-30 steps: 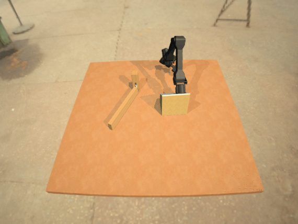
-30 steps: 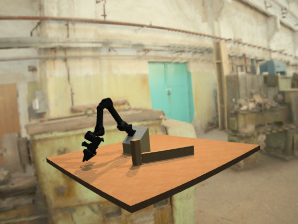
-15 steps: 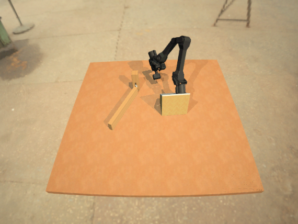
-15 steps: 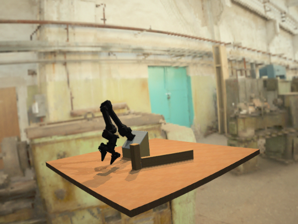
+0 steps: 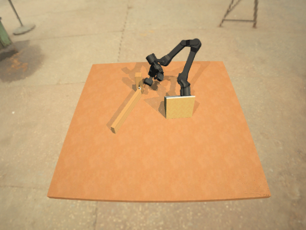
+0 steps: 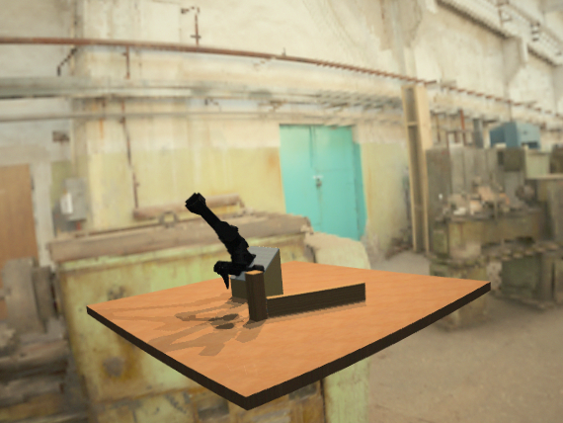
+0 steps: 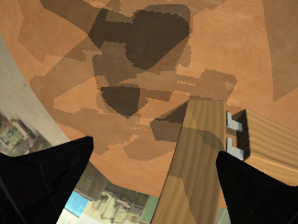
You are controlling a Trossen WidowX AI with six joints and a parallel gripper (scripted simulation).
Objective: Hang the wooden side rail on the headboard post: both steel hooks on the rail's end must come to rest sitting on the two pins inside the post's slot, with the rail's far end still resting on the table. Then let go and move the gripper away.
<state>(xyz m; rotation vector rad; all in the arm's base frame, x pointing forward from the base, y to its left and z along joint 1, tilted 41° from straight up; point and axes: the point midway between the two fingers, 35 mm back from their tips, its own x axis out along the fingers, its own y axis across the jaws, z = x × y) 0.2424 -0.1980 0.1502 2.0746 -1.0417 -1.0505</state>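
My gripper tip is 70 mm short of the headboard post, 20 mm to the right of it and 30 mm above it.
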